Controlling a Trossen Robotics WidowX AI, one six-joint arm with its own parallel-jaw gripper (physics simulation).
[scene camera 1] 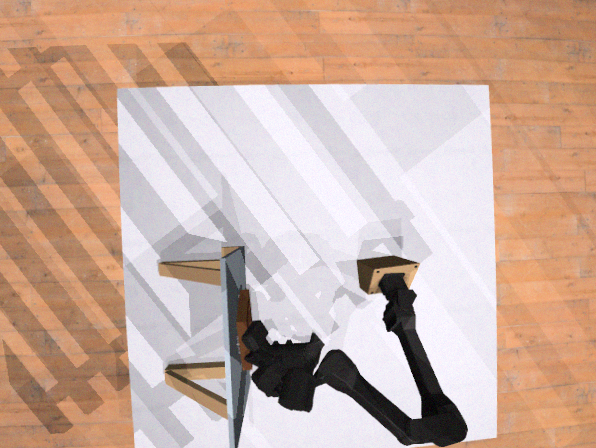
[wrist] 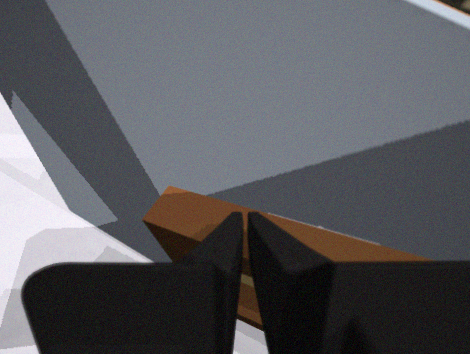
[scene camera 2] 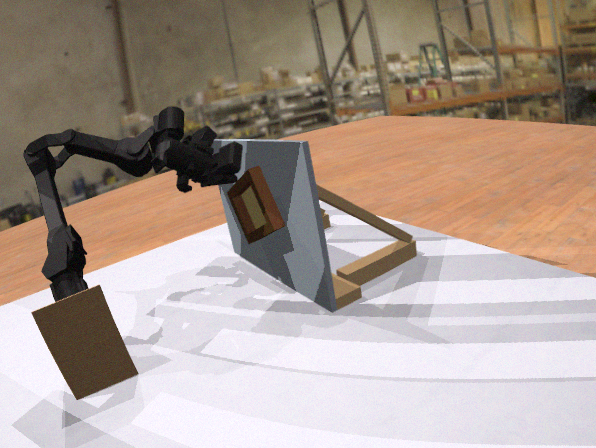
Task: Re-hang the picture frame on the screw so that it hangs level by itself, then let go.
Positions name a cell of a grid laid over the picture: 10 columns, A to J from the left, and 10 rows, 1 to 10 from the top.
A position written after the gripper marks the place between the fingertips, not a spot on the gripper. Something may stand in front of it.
The gripper shows in scene camera 1 (E9), in the wrist view (F7) and in scene camera 2 (D5). A brown picture frame shows in scene camera 1 (E8), in the wrist view (D7) and in scene camera 2 (E5).
